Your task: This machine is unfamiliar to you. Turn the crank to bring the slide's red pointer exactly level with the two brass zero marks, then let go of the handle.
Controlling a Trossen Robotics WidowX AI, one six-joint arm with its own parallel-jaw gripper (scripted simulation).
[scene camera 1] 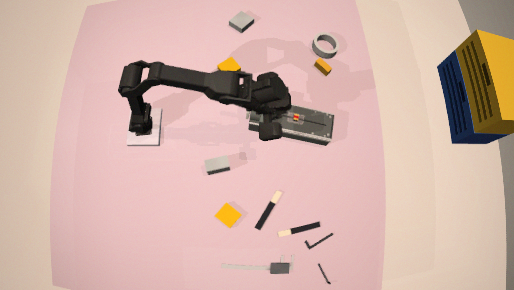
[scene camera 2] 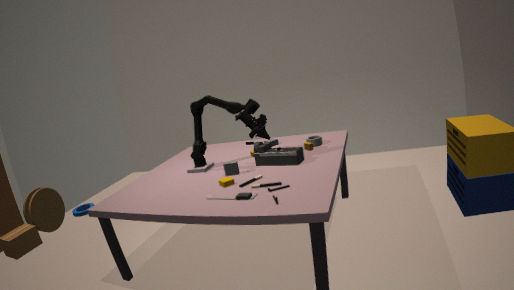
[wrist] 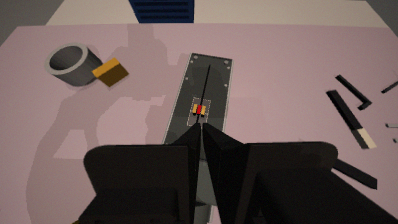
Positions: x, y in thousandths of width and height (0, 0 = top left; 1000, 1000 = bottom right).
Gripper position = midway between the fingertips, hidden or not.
Note:
My gripper (scene camera 1: 555, 384) is shut and holds nothing.
My gripper also shows in the wrist view (wrist: 506, 569).

